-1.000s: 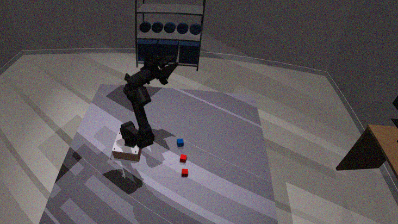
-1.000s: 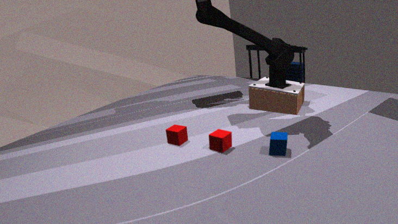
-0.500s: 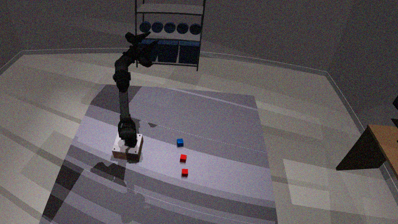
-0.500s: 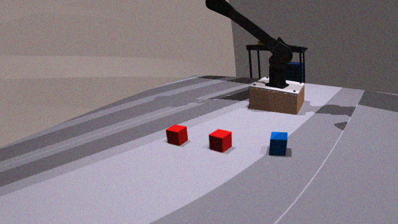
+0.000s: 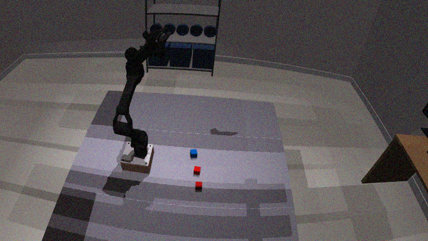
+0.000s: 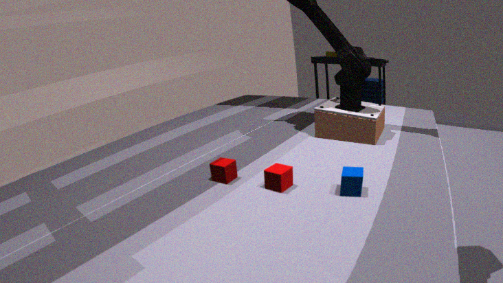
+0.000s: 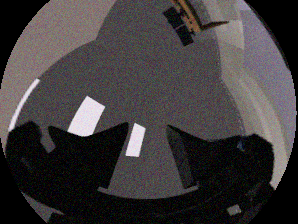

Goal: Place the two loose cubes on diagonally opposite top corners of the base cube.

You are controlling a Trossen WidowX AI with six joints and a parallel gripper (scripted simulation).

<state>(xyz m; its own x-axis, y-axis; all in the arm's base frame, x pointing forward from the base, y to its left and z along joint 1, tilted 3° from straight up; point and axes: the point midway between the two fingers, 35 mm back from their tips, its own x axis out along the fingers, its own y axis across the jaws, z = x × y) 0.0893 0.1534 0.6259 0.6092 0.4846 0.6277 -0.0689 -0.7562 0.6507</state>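
Right now the blue base cube is 17 cm ahead of my gripper tip, 8 cm to the right of it and 69 cm below it. From my gripper tip the other things lie so: red cube: 24 cm ahead, 29 cm to the right, 69 cm below.
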